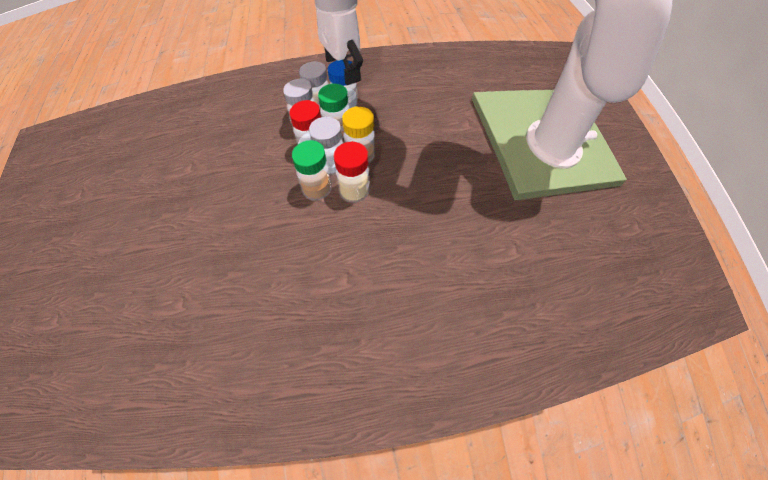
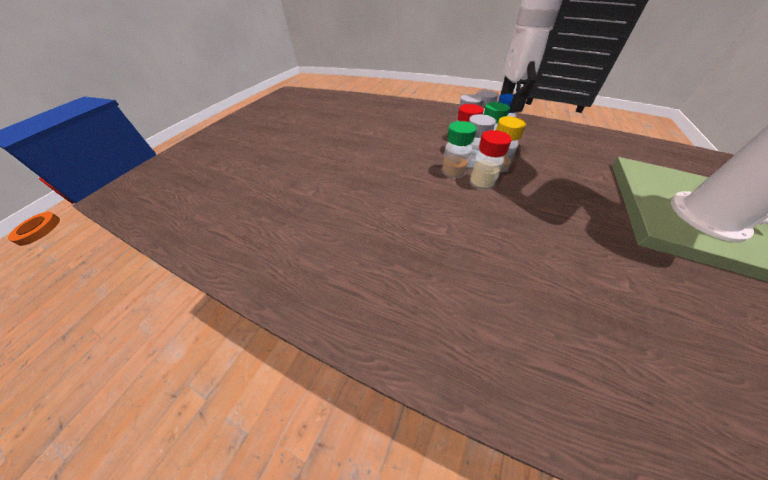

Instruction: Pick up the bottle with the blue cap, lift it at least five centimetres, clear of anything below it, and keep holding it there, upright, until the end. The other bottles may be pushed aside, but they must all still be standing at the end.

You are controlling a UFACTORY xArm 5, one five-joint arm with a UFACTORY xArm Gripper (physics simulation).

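Frame: origin at the arm's base, x ahead, y down, z left, level; millimetres.
Seen in the pictures: gripper, fingertip midpoint: [image 1: 342,70] [image 2: 509,104]; arm's base, link origin: [image 1: 554,144] [image 2: 707,216].
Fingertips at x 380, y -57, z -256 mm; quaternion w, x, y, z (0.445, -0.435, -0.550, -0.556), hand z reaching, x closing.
Offsets run from my fingertips to a thing's top centre.
The bottle with the blue cap {dx +5, dy -23, dz +17 mm} [image 1: 338,71] [image 2: 505,100] stands upright at the back right of a tight group of bottles, partly hidden by a finger. My gripper [image 1: 341,66] [image 2: 511,96] is open and empty, pointing down at the blue cap. One black finger is at the cap's right side and front; the other is behind, partly hidden. A grey-capped bottle {dx +62, dy -23, dz +2 mm} [image 1: 313,74] [image 2: 486,97] stands close on its left, and a dark green-capped bottle {dx +38, dy -23, dz +87 mm} [image 1: 333,97] [image 2: 496,111] stands in front of it. Whether the fingers touch the cap I cannot tell.
Also standing: yellow-capped {dx +9, dy -23, dz +164 mm} [image 1: 357,122] [image 2: 511,129], red-capped {dx +96, dy -23, dz +116 mm} [image 1: 305,115] [image 2: 470,113] and bright green-capped {dx +107, dy -23, dz +216 mm} [image 1: 309,157] [image 2: 461,133] bottles, a front red-capped bottle {dx +41, dy -23, dz +242 mm} [image 1: 351,159] [image 2: 495,144] and two more grey-capped ones. The arm's green base plate [image 1: 504,130] [image 2: 631,186] lies to the right.
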